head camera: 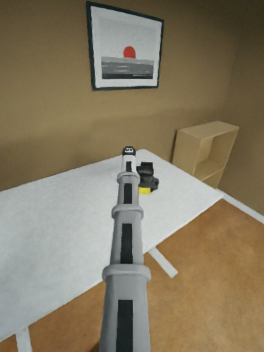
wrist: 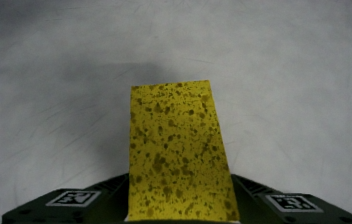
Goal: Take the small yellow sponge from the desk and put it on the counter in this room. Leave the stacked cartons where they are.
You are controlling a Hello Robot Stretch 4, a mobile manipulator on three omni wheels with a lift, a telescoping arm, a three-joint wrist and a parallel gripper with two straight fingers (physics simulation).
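Frame: origin at the robot's base, x left, y up, z ahead, level; centimetres.
Seen in the pictures: gripper, fingertip midpoint: [head camera: 143, 190] [wrist: 181, 188].
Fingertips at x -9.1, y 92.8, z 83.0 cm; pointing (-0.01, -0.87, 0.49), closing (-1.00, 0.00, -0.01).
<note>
A point is followed by its place in that frame.
The small yellow sponge [head camera: 144, 190] {x -9.1, y 95.0, z 80.2 cm} [wrist: 175, 135] {x -8.7, y 96.8, z 85.6 cm} shows at the far right part of the white desk [head camera: 60, 220] {x 32.1, y 92.3, z 59.8 cm} [wrist: 285, 100] {x -19.4, y 92.3, z 91.6 cm}, partly hidden by the gripper in the head view. In the wrist view its speckled top is large, and its near end is between the fingers. My gripper [head camera: 145, 186] {x -9.1, y 92.8, z 83.0 cm} [wrist: 181, 188] {x -9.1, y 92.8, z 83.0 cm} is open, with one finger on each side of the sponge; the fingertips' inner edges are partly hidden by it. Whether the sponge touches the fingers or the desk, I cannot tell. The counter and the stacked cartons do not show.
The telescoping arm [head camera: 127, 245] {x -0.3, y 123.3, z 28.0 cm} reaches out over the desk. A light wooden shelf unit [head camera: 188, 150] {x -57.7, y 87.8, z 151.1 cm} stands behind the desk's right end. A framed picture [head camera: 127, 70] {x 1.9, y 153.3, z 134.1 cm} hangs on the brown wall. Orange-brown floor [head camera: 210, 270] {x -79.9, y -2.7, z 78.6 cm} lies to the right of the desk's front edge.
</note>
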